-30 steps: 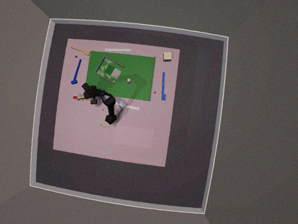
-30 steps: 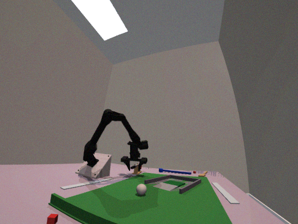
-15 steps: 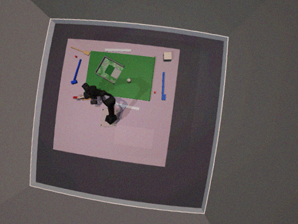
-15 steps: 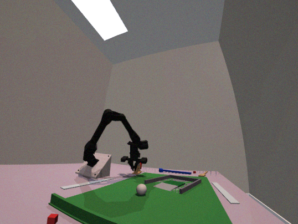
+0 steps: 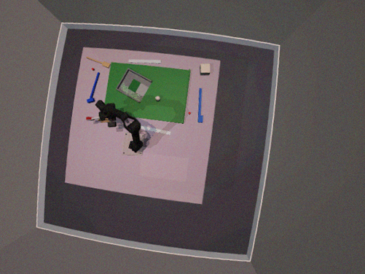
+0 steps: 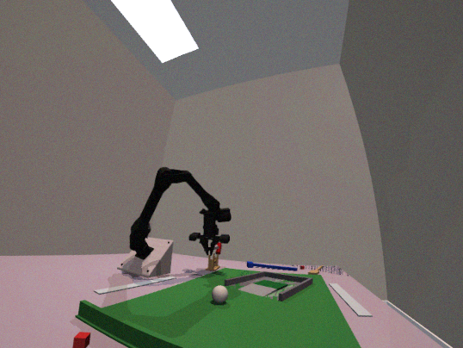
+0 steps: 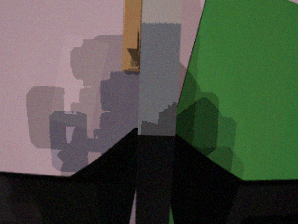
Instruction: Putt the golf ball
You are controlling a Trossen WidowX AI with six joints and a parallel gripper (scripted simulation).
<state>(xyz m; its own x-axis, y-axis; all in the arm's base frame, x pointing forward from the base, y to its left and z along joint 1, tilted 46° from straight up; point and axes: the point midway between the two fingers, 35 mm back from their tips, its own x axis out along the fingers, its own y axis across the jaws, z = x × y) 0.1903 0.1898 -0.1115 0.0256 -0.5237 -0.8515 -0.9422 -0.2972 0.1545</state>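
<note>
My gripper tip is 3 cm past the red putter, 8 cm to the right of it and 3 cm below it. Also, from my gripper tip: beige cube: 60 cm ahead, 66 cm to the right, 6 cm below; then white golf ball: 25 cm ahead, 32 cm to the right, 5 cm below; then green mat: 29 cm ahead, 19 cm to the right, 8 cm below.
</note>
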